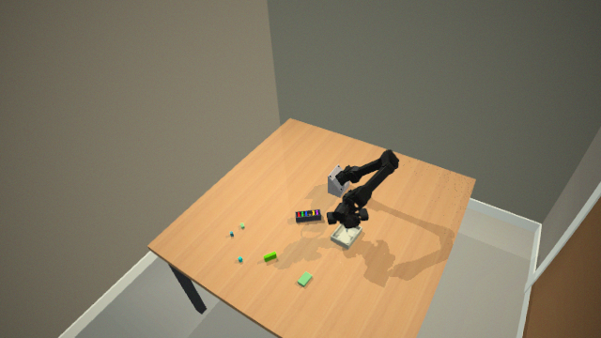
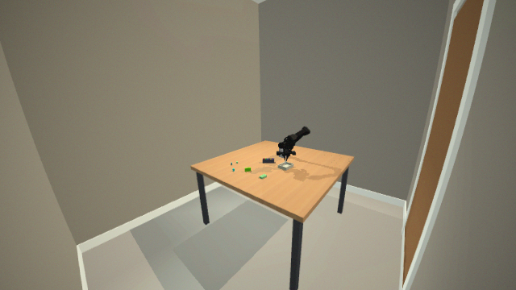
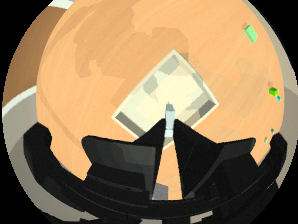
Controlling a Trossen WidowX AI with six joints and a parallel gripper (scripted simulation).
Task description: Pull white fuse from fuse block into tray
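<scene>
My gripper tip is 1 cm above the white fuse. From my gripper tip the other things lie so: tray: 6 cm below.
</scene>
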